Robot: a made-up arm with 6 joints.
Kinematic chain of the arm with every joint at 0, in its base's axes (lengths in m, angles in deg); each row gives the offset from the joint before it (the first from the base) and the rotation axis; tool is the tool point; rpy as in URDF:
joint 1: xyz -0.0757 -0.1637 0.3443 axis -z
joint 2: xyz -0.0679 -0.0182 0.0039 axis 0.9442 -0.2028 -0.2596
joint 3: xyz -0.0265 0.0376 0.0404 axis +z
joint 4: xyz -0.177 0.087 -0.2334 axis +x
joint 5: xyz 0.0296 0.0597 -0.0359 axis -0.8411 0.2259 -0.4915
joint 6: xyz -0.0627 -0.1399 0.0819 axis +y
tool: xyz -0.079 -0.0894 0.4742 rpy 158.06 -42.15 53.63
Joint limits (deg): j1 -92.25..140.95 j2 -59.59..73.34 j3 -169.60..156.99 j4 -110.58..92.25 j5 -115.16..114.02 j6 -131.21..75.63
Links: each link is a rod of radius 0.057 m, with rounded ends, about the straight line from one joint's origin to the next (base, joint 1, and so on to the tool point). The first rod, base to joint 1, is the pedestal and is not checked.
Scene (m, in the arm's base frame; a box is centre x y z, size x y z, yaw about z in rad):
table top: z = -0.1
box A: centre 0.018 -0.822 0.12 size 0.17 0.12 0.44 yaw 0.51
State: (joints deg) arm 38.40 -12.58 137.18 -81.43 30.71 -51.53
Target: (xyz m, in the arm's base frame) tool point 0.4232 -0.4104 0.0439
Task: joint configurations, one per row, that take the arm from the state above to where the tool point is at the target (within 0.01 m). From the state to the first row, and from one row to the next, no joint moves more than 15 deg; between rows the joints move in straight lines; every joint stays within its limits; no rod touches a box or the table.
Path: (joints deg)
1: 32.24 -15.73 135.37 -69.01 30.99 -58.14
2: 26.08 -18.89 133.56 -56.59 31.26 -64.75
3: 19.93 -22.04 131.75 -44.17 31.54 -71.36
4: 13.77 -25.19 129.94 -31.74 31.81 -77.97
5: 13.75 -20.92 138.96 -27.18 18.53 -85.81
6: 13.73 -16.64 147.97 -22.61 5.24 -93.65
7: 13.70 -12.36 156.99 -18.05 -8.05 -101.49

